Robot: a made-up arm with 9 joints. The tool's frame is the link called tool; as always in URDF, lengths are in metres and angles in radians. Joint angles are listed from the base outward. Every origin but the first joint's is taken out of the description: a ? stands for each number. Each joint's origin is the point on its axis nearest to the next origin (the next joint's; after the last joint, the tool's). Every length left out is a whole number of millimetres.
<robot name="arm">
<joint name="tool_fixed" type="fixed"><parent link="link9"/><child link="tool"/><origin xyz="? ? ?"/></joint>
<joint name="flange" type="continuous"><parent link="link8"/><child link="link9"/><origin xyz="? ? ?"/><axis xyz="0 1 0"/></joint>
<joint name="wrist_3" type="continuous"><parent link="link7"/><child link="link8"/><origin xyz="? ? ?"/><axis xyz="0 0 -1"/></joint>
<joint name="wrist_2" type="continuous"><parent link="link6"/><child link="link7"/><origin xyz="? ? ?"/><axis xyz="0 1 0"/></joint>
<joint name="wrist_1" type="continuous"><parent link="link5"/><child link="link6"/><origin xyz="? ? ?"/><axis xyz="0 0 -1"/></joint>
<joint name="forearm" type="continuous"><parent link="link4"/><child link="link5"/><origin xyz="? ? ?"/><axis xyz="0 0 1"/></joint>
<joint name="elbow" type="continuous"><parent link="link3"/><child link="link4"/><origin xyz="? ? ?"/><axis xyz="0 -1 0"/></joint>
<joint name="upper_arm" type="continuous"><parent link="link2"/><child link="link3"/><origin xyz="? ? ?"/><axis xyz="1 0 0"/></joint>
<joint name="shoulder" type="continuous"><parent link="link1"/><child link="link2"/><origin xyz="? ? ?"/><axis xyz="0 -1 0"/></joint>
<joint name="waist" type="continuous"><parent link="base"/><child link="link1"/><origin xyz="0.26 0 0.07"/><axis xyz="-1 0 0"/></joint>
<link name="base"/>
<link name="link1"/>
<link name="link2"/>
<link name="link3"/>
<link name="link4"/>
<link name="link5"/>
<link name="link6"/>
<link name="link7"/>
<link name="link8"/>
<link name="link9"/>
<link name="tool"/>
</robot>
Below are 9 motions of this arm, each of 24 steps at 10 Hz.
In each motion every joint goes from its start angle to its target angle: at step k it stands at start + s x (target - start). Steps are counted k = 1, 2, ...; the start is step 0. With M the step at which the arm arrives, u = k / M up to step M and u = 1 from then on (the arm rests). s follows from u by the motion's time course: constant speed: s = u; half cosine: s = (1 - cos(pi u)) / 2; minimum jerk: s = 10 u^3 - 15 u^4 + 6 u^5.
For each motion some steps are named. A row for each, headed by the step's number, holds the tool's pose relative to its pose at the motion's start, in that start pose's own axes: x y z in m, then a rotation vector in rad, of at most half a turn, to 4 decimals.
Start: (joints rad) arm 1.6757 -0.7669 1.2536 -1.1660 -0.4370 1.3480 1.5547 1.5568 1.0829
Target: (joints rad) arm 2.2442 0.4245 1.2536 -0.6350 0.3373 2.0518 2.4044 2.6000 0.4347
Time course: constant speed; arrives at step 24
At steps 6, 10, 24:
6: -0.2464 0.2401 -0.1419 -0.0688 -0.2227 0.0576
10: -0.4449 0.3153 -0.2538 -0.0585 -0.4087 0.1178
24: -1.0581 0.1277 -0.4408 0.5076 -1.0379 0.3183

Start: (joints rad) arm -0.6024 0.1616 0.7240 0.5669 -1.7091 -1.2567 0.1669 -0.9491 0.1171
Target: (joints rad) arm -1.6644 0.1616 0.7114 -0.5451 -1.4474 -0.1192 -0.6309 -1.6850 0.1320
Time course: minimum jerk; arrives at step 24
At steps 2, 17, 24:
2: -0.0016 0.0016 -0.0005 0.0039 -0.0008 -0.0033
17: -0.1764 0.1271 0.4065 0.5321 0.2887 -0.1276
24: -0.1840 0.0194 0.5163 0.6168 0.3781 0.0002

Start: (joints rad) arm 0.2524 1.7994 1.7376 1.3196 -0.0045 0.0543 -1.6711 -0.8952 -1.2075
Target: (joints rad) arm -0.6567 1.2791 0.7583 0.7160 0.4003 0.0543 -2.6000 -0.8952 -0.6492
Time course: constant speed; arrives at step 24
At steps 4, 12, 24:
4: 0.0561 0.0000 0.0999 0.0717 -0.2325 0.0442
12: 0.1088 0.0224 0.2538 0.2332 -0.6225 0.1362
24: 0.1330 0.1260 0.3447 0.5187 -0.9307 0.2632

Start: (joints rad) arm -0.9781 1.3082 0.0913 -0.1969 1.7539 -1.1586 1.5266 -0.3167 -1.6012
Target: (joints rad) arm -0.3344 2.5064 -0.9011 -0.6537 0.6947 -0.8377 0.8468 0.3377 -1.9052
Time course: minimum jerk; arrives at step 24
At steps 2, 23, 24:
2: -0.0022 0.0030 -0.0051 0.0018 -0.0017 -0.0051
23: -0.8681 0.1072 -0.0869 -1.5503 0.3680 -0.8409
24: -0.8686 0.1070 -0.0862 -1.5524 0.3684 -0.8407

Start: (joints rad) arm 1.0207 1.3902 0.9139 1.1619 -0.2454 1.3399 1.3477 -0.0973 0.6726
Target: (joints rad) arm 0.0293 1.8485 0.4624 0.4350 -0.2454 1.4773 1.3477 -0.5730 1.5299
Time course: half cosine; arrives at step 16
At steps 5, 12, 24:
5: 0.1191 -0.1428 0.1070 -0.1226 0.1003 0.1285
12: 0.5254 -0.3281 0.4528 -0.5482 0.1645 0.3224
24: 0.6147 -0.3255 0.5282 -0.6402 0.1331 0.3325

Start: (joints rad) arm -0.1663 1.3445 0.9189 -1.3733 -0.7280 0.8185 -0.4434 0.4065 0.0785
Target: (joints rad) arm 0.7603 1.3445 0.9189 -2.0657 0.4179 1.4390 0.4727 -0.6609 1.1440
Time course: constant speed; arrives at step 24
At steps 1, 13, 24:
1: 0.0340 -0.0286 0.0191 -0.0580 0.0417 0.0795
13: 0.4845 0.0604 0.4573 -1.0870 0.7178 0.5195
24: 0.7857 0.6685 0.5484 -1.9600 1.5729 -0.1241

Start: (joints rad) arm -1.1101 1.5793 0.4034 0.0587 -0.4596 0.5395 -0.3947 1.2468 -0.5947
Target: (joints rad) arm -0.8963 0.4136 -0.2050 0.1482 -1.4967 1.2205 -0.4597 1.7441 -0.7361
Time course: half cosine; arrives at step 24
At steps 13, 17, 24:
13: 0.2651 0.0345 0.2539 -0.3575 -1.1374 -0.7849
17: 0.3294 0.0540 0.4145 -0.1906 -1.5137 -1.1954
24: 0.3425 0.0649 0.5427 0.0757 -1.6892 -1.5540

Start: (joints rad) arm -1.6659 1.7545 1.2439 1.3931 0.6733 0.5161 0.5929 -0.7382 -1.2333
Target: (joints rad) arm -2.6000 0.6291 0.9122 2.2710 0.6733 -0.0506 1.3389 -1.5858 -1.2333
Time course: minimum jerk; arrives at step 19
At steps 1, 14, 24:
1: 0.0001 -0.0001 -0.0004 0.0001 0.0012 0.0023
14: 0.1521 -0.0396 -0.1982 -0.3788 1.2737 0.4393
24: 0.1742 -0.0365 -0.2204 -0.4821 1.4053 0.3072

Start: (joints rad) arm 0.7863 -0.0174 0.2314 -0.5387 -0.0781 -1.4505 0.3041 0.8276 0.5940
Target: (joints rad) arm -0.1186 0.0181 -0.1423 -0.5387 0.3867 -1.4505 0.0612 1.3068 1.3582
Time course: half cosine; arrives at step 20
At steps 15, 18, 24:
15: -0.3470 -0.1144 -0.0063 0.0827 0.2095 0.4668
18: -0.3811 -0.1514 -0.0132 0.0737 0.2496 0.5471
24: -0.3873 -0.1592 -0.0147 0.0710 0.2579 0.5635

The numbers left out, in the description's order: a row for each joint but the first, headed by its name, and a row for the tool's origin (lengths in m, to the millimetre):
tool: -0.27 0 -0.1
flange: -0.1 -0.05 0
wrist_3: 0.25 0 0.14
wrist_2: 0.11 -0.24 0
wrist_1: -0.37 0.06 0
forearm: -0.05 0 -0.01
elbow: 0 0.35 -0.18
upper_arm: -0.38 0 -0.01
shoulder: 0 -0.05 -0.06

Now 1 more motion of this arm.
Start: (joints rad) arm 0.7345 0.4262 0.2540 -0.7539 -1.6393 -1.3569 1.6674 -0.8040 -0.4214
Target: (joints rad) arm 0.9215 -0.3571 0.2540 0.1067 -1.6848 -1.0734 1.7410 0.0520 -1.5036
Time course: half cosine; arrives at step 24
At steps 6, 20, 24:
6: -0.0196 0.0400 -0.0856 -0.0086 -0.2143 -0.1329
20: 0.0639 0.1787 -0.3325 -0.3513 -1.2064 -0.8954
24: 0.0729 0.1802 -0.3357 -0.4076 -1.2704 -0.9607

